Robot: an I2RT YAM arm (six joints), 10 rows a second.
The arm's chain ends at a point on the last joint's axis. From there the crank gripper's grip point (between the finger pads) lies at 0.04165 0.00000 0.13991 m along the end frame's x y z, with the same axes.
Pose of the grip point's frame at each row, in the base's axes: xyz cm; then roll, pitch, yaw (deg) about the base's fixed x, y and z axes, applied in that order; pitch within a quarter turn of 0, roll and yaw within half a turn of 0:
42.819 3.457 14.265 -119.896 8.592 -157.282
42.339 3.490 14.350 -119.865 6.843 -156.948
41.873 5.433 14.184 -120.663 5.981 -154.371
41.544 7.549 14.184 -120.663 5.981 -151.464
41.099 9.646 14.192 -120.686 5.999 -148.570
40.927 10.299 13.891 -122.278 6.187 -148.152
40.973 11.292 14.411 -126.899 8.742 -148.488
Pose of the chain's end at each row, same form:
40.972 15.833 21.782 -119.896 8.592 -157.282
40.629 15.948 21.764 -119.865 6.843 -156.948
39.732 17.754 21.714 -120.663 5.981 -154.371
38.781 19.745 21.714 -120.663 5.981 -151.464
37.723 21.683 21.728 -120.686 5.999 -148.570
37.519 22.107 21.768 -122.278 6.187 -148.152
37.546 22.315 23.347 -126.899 8.742 -148.488

